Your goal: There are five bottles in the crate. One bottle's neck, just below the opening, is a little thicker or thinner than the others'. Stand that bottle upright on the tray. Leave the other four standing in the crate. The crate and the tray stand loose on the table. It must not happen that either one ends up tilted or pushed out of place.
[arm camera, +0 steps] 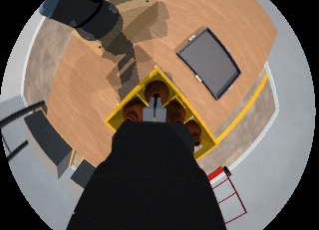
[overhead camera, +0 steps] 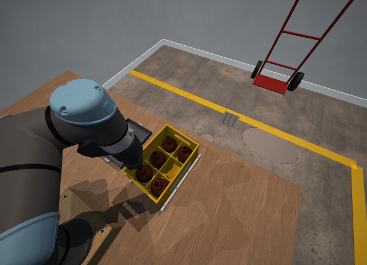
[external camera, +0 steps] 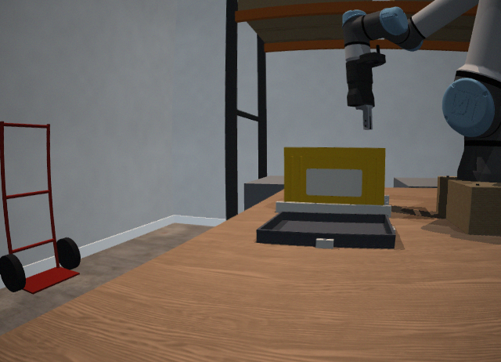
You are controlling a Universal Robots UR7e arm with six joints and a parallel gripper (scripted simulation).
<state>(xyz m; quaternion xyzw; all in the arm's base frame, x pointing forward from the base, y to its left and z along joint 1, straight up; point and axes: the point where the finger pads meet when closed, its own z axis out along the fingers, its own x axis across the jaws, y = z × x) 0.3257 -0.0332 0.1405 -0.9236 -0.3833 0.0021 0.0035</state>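
The yellow crate is 160 mm below my hand, 90 mm ahead of it and 50 mm to the right of it. From my hand the other things lie so: glass bottle: 160 mm below, 90 mm to the right; then dark tray: 250 mm to the left, 230 mm below, 60 mm ahead.
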